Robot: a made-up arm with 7 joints. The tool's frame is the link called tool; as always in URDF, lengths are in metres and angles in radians.
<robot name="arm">
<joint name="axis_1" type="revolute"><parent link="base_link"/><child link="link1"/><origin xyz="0 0 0.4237" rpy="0 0 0"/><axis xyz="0 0 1"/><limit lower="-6.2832" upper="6.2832" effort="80" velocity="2.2"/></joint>
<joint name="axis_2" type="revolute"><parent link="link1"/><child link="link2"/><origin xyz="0 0 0" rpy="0 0 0"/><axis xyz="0 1 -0.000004"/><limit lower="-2.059" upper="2.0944" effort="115" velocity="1.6"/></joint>
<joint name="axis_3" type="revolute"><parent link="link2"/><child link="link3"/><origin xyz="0 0 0.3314" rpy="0 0 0"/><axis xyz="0 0 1"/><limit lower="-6.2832" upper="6.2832" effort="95" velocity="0.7"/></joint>
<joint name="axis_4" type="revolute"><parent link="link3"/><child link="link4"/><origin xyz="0.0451 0 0" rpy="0 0 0"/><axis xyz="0 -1 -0.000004"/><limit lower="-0.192" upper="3.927" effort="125" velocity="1"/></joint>
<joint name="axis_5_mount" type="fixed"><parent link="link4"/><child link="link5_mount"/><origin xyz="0.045 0 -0.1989" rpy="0 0 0"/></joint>
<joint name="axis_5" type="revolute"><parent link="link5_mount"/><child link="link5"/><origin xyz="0.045 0 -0.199" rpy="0 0 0"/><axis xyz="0 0.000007 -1"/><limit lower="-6.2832" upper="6.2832" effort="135" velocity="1.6"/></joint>
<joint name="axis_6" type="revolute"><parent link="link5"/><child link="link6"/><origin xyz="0 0 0" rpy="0 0 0"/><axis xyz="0 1 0.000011"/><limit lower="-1.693" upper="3.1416" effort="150" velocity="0.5"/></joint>
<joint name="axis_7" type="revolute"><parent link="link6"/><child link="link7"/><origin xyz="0.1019 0 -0.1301" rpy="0 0 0"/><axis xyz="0 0.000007 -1"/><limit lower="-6.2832" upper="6.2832" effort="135" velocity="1.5"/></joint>
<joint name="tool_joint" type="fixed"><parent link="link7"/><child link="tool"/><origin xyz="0 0 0" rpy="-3.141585 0 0"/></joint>
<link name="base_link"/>
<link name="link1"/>
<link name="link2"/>
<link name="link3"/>
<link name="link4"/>
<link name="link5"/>
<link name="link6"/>
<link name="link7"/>
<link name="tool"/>
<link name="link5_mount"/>
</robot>
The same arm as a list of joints. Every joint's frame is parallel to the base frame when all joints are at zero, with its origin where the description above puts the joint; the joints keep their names.
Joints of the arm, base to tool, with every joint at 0 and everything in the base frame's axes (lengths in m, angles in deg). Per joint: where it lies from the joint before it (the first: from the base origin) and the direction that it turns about. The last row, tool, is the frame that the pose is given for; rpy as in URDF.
axis_1: axis +z origin 0 0 0.4237
axis_2: axis +y origin 0 0 0
axis_3: axis +z origin 0 0 0.3314
axis_4: axis -y origin 0.0451 0 0
axis_5: axis -z origin 0.09 0 -0.3979
axis_6: axis +y origin 0 0 0
axis_7: axis -z origin 0.1019 0 -0.1301
tool: origin 0 0 0 rpy -180 0 0
Joint limits (deg, base to tool): -360..360 -117.97..120 -360..360 -11..225 -360..360 -97..180 -360..360

